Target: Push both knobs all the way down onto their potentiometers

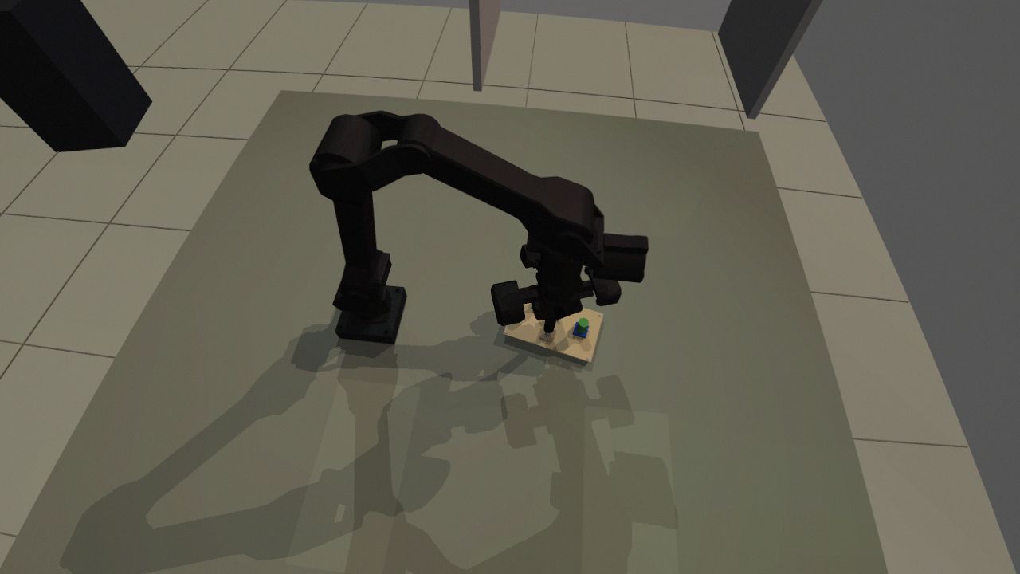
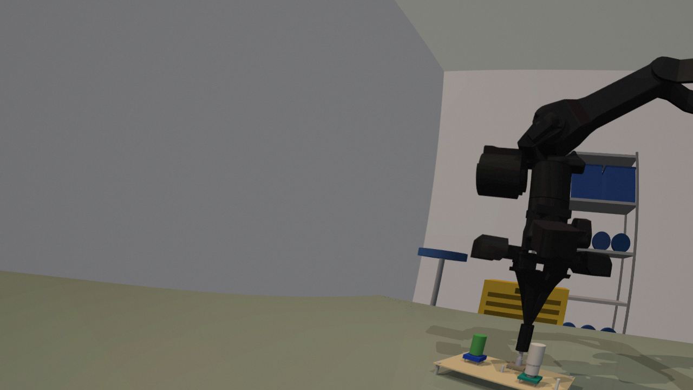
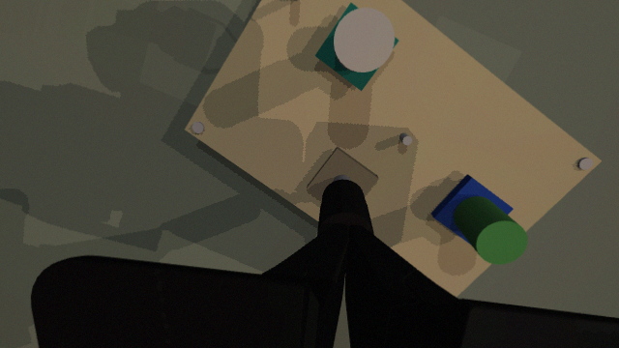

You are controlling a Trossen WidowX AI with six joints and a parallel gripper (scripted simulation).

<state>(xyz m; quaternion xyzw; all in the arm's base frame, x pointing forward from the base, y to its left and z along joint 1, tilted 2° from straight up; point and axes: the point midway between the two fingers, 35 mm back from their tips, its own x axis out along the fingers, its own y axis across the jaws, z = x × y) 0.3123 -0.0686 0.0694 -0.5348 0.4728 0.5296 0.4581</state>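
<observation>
The black knob is 20 mm below my gripper tip. Round my gripper tip: white knob: 10 mm behind, 60 mm to the left, 30 mm below.
</observation>
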